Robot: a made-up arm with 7 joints. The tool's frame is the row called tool.
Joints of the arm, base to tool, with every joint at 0 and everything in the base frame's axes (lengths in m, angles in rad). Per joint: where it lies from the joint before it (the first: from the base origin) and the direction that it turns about. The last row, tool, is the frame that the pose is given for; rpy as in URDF.
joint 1: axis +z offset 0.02 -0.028 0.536
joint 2: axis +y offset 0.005 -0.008 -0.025
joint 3: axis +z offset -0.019 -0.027 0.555
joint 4: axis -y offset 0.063 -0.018 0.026
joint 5: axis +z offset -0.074 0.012 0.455
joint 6: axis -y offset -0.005 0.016 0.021
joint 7: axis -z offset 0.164 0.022 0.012
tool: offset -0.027 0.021 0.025 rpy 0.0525 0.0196 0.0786
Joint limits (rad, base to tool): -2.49..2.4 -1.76..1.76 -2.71..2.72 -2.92..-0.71 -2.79..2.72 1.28..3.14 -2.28..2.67
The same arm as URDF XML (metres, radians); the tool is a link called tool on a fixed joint. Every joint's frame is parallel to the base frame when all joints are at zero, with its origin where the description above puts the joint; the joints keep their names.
<robot name="arm">
  <link name="base"/>
  <link name="link1"/>
  <link name="link2"/>
  <link name="link3"/>
  <link name="link4"/>
  <link name="link5"/>
  <link name="link6"/>
  <link name="link7"/>
  <link name="tool"/>
  <joint name="joint 1" type="revolute">
    <parent link="base"/>
    <child link="link1"/>
    <origin xyz="0.02 -0.028 0.536" rpy="0 0 0"/>
    <axis xyz="0 0 1"/>
    <limit lower="-2.49" upper="2.4"/>
  </joint>
  <joint name="joint 2" type="revolute">
    <parent link="link1"/>
    <child link="link2"/>
    <origin xyz="0.005 -0.008 -0.025" rpy="0 0 0"/>
    <axis xyz="0 1 0"/>
    <limit lower="-1.76" upper="1.76"/>
  </joint>
  <joint name="joint 3" type="revolute">
    <parent link="link2"/>
    <child link="link3"/>
    <origin xyz="-0.019 -0.027 0.555" rpy="0 0 0"/>
    <axis xyz="0 0 1"/>
    <limit lower="-2.71" upper="2.72"/>
  </joint>
  <joint name="joint 4" type="revolute">
    <parent link="link3"/>
    <child link="link4"/>
    <origin xyz="0.063 -0.018 0.026" rpy="0 0 0"/>
    <axis xyz="0 -1 0"/>
    <limit lower="-2.92" upper="-0.71"/>
  </joint>
  <joint name="joint 5" type="revolute">
    <parent link="link4"/>
    <child link="link5"/>
    <origin xyz="-0.074 0.012 0.455" rpy="0 0 0"/>
    <axis xyz="0 0 1"/>
    <limit lower="-2.79" upper="2.72"/>
  </joint>
  <joint name="joint 6" type="revolute">
    <parent link="link5"/>
    <child link="link6"/>
    <origin xyz="-0.005 0.016 0.021" rpy="0 0 0"/>
    <axis xyz="0 -1 0"/>
    <limit lower="1.28" upper="3.14"/>
  </joint>
  <joint name="joint 7" type="revolute">
    <parent link="link6"/>
    <child link="link7"/>
    <origin xyz="0.164 0.022 0.012" rpy="0 0 0"/>
    <axis xyz="0 0 -1"/>
    <limit lower="-2.28" upper="2.67"/>
  </joint>
  <joint name="tool_fixed" type="fixed">
    <parent link="link7"/>
    <child link="tool"/>
    <origin xyz="-0.027 0.021 0.025" rpy="0.0525 0.0196 0.0786"/>
  </joint>
</robot>

